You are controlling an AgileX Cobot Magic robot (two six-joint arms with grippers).
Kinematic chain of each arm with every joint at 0, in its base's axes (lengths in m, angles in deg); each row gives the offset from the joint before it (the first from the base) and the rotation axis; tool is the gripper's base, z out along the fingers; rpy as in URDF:
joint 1: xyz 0 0 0.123 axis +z
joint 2: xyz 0 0 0 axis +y
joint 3: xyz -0.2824 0 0.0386 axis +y
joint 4: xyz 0.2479 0 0.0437 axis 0.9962 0 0.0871
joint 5: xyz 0 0 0 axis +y
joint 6: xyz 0.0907 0 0.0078 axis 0.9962 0 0.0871
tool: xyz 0 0 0 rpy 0 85 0
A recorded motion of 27 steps. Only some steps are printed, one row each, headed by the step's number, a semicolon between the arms.
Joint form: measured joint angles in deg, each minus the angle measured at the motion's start. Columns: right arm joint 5, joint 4, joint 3, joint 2, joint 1, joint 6; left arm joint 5, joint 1, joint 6, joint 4, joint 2, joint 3.
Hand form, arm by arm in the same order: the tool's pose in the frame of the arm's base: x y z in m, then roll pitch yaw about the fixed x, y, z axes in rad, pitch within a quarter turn. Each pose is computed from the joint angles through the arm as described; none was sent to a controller.
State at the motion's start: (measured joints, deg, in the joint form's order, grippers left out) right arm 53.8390 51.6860 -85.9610 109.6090 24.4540 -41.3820; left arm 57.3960 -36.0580 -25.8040 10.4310 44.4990 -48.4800
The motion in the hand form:
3: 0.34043 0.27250 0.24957 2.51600 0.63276 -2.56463; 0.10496 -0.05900 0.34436 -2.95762 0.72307 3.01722
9: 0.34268 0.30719 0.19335 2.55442 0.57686 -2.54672; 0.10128 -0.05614 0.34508 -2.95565 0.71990 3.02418
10: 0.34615 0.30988 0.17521 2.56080 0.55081 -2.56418; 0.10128 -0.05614 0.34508 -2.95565 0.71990 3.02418
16: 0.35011 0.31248 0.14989 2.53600 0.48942 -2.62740; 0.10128 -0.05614 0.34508 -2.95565 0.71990 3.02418
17: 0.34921 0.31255 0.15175 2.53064 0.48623 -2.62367; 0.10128 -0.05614 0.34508 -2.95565 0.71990 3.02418
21: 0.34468 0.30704 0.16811 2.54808 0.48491 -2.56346; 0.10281 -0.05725 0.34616 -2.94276 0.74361 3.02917
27: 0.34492 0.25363 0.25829 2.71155 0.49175 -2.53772; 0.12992 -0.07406 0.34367 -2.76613 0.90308 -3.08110
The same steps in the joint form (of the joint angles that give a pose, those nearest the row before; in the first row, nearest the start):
3: -4.13 0.00 -3.52 3.38 7.04 0.50; 2.26 0.00 -0.99 -0.11 -2.01 0.00
9: -10.21 -0.07 -4.73 11.52 11.27 0.60; 3.31 0.00 -1.18 -0.11 -2.89 0.00
10: -11.77 0.10 -4.74 13.83 11.45 0.89; 3.31 0.00 -1.18 -0.11 -2.89 0.00
16: -13.10 1.45 -4.81 17.13 11.47 2.78; 3.31 0.00 -1.18 -0.11 -2.89 0.00
17: -12.49 1.45 -4.87 16.93 11.47 2.86; 3.31 0.00 -1.18 -0.11 -2.89 0.00
21: -9.00 -1.39 -4.87 14.61 11.09 3.43; 1.72 0.00 -1.24 0.06 -2.89 0.12
27: 0.48 -18.58 -6.95 2.30 6.46 16.93; -15.04 0.00 -9.53 5.24 0.75 2.82

